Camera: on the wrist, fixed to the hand. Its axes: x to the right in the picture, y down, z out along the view.
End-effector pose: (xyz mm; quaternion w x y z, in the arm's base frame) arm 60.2 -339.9 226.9 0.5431 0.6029 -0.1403 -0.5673
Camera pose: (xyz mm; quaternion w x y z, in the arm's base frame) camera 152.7 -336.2 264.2 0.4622 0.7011 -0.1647 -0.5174
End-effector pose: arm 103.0 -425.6 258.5 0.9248 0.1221 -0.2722 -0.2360
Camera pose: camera 173.5 -361.7 228.4 0.9133 0.2540 -0.2398 -0.2093
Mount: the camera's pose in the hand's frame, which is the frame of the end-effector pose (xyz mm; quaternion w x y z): 6.6 70.3 -70.5 0.9904 0.1230 0.0612 -0.0179
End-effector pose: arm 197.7 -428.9 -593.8 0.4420 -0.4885 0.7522 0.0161
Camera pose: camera 98.4 -429.1 -584.0 0.4521 -0.4439 0.7652 -0.1144
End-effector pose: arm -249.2 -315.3 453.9 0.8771 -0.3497 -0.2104 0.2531
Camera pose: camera -226.4 -303.0 357.5 0.9291 -0.2502 -0.1298 0.2394
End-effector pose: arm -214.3 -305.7 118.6 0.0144 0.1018 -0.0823 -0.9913
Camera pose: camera -205.5 -386.6 60.9 0.0110 -0.1647 0.2007 0.9656
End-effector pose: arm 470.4 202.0 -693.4 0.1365 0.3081 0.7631 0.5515
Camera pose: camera 449.1 166.9 -602.5 0.0605 0.2745 0.8374 0.4687
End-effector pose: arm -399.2 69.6 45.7 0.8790 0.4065 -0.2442 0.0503
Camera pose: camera -386.2 167.7 58.5 0.8364 0.5120 -0.1746 0.0890
